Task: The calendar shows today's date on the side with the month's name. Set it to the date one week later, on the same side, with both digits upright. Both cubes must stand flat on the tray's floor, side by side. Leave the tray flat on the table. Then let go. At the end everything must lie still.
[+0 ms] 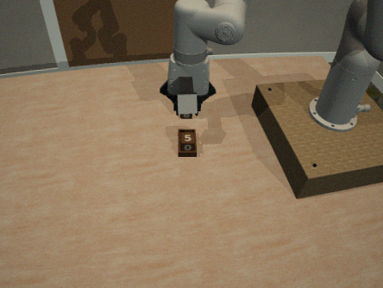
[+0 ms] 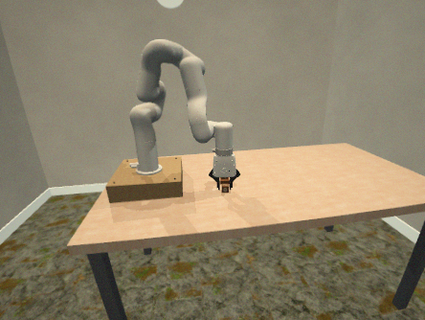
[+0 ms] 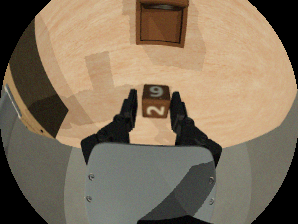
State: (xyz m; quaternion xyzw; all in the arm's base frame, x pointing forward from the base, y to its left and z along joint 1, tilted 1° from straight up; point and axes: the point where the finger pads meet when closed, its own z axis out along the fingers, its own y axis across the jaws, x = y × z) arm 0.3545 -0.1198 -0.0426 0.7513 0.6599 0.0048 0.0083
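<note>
Now: hand 10 mm above the cube. The rest, counted from my hand: brown tray 10 mm ahead, 110 mm to the left, 20 mm below.
</note>
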